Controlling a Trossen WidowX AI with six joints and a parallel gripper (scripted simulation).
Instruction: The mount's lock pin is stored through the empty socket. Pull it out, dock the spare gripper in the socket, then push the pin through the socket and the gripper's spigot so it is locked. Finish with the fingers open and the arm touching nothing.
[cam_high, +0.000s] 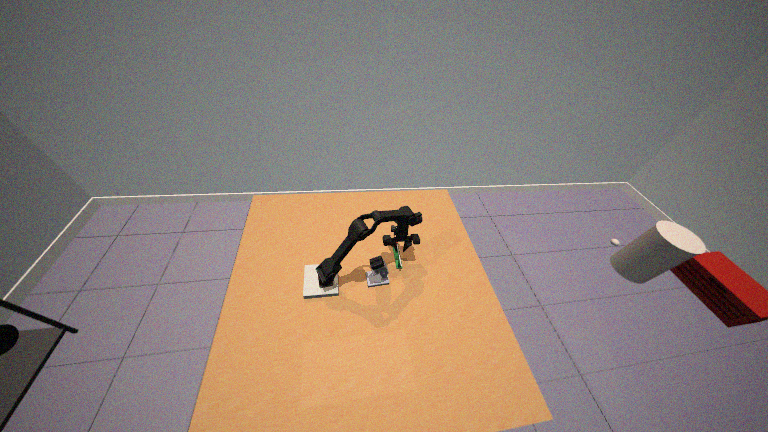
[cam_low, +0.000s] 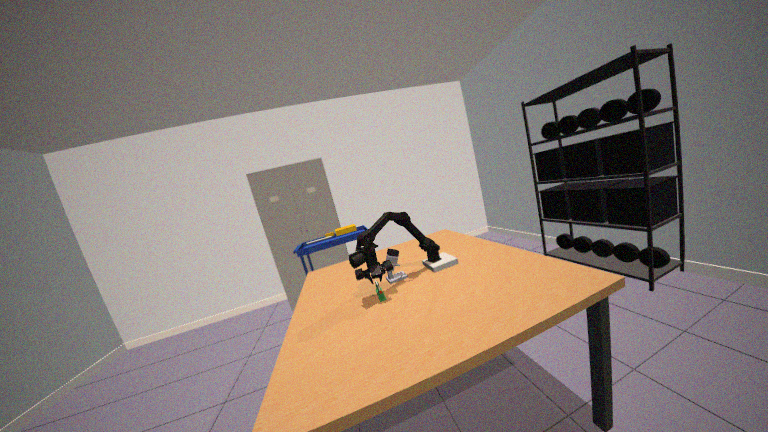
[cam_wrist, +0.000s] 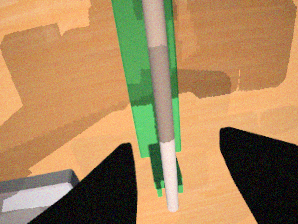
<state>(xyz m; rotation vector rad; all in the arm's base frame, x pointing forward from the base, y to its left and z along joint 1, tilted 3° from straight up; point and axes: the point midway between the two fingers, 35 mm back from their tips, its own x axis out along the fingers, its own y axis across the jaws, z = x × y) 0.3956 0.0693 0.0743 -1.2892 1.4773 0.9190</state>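
My gripper tip is 4 cm above the green strip and 1 cm to the right of it. From my gripper tip the other things lie so: spare gripper 14 cm behind, 9 cm to the right, 6 cm above; grey mount 13 cm behind, 9 cm to the right, 1 cm below.
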